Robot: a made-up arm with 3 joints. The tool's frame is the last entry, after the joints.
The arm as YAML. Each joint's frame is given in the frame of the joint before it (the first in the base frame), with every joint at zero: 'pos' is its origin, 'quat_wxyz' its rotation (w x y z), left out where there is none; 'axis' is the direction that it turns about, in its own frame. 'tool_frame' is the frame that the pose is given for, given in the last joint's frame.
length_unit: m
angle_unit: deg
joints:
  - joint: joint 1
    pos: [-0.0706, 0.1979, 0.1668]
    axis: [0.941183, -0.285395, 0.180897]
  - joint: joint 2
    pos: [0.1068, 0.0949, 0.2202]
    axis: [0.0, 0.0, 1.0]
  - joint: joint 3
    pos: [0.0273, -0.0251, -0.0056]
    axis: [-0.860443, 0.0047, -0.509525]
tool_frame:
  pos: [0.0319, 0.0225, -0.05]
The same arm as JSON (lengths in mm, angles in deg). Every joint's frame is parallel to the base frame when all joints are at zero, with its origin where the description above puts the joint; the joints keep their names.
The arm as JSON. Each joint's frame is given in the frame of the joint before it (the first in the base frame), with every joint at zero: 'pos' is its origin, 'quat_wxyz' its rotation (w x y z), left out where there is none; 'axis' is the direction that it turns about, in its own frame. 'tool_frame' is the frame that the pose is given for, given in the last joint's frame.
{"length_unit": "mm", "angle_unit": "deg", "joints": [
  {"joint": "joint 1", "pos": [-70.6, 197.9, 166.8], "axis": [0.941183, -0.285395, 0.180897]},
  {"joint": "joint 2", "pos": [106.8, 94.9, 220.2], "axis": "+z"},
  {"joint": "joint 3", "pos": [27.3, -25.1, -5.6], "axis": [-0.860443, 0.0047, -0.509525]}
], "tool_frame": {"pos": [31.9, 22.5, -50.0]}}

